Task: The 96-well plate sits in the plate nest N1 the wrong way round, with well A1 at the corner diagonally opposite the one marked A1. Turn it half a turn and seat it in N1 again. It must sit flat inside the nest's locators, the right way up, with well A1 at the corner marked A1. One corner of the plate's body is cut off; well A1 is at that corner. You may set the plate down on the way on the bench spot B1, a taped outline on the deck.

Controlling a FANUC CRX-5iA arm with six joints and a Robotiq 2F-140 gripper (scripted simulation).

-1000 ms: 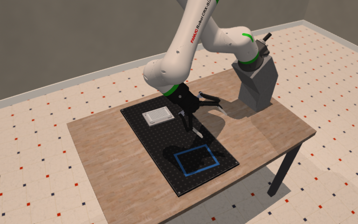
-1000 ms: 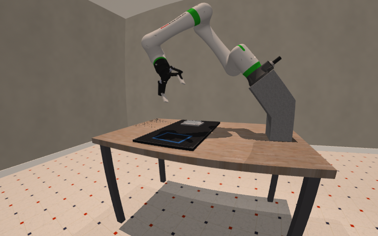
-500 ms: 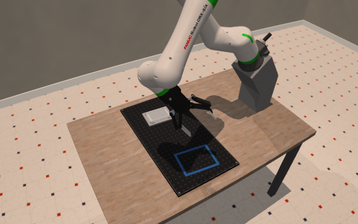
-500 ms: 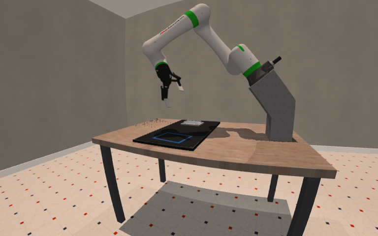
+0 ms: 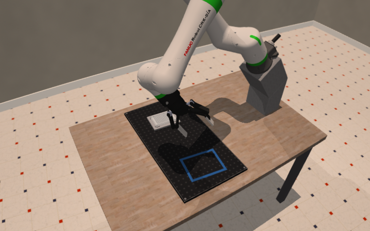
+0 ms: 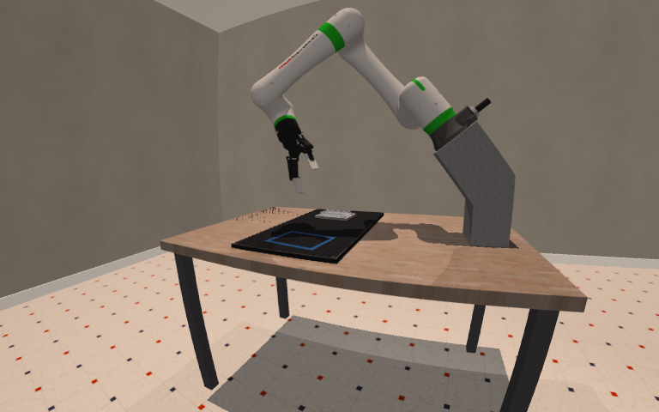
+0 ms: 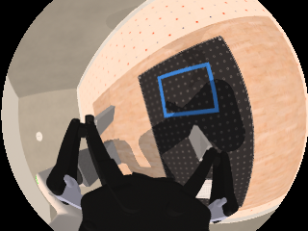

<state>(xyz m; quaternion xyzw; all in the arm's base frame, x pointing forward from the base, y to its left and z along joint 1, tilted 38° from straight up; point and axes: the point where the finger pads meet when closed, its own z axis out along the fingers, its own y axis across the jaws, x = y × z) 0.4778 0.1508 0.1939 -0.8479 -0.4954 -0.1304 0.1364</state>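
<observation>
Now: the white 96-well plate 32 cm to the right of my hand, 18 cm below it and 2 cm ahead of it. The rest, counted from my hand: grey plate nest N1: 32 cm to the right, 19 cm below, 2 cm ahead.
</observation>
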